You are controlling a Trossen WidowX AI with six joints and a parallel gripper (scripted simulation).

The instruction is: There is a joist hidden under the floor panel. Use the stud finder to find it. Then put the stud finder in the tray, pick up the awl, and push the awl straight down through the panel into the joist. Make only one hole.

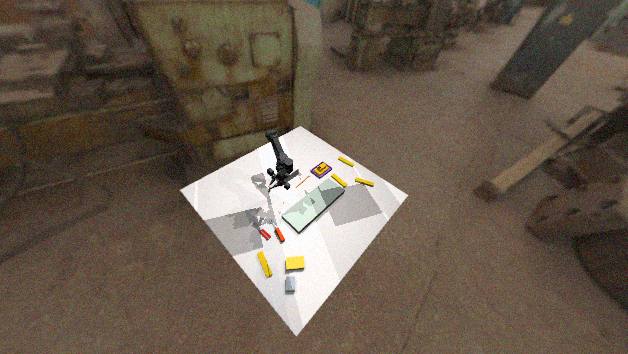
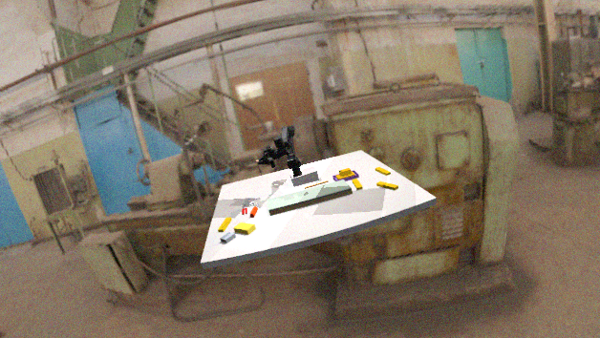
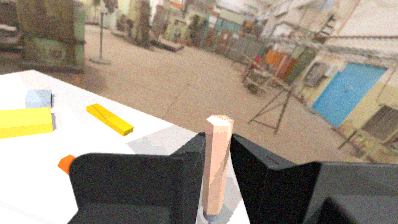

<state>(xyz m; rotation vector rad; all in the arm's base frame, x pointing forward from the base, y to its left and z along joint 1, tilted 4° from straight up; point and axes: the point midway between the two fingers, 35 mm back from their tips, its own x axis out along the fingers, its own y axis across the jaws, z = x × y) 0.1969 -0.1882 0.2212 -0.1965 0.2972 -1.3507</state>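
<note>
Right now the awl is 2 cm behind my gripper tip and 5 cm below it. The rest, counted from my gripper tip: yellow block (42 cm ahead, 11 cm to the right, 25 cm below); then thin pencil-like stick (7 cm behind, 35 cm to the left, 26 cm below); then grey block (49 cm ahead, 20 cm to the right, 25 cm below).
</note>
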